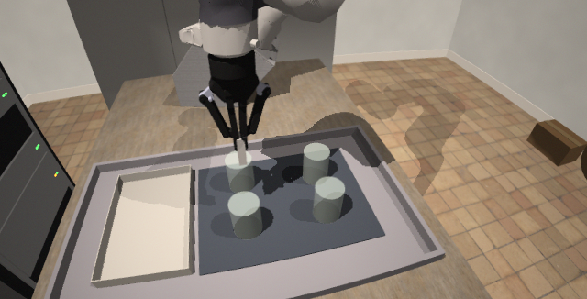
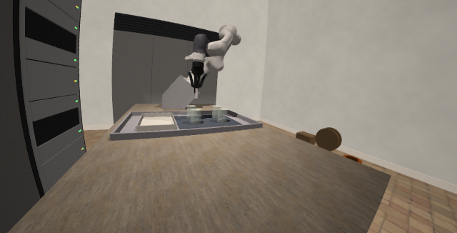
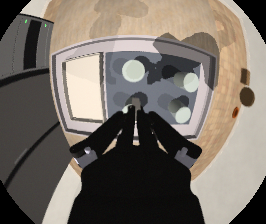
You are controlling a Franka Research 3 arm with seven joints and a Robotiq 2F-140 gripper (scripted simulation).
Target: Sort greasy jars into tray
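Right now the dark drying mat is 190 mm below my hand, 80 mm to the left of it and 10 mm behind it. Also, from my hand: rimmed steel table top: 190 mm below, 20 mm to the right, 20 mm ahead; then cream tray: 240 mm to the right, 180 mm below, 40 mm ahead.
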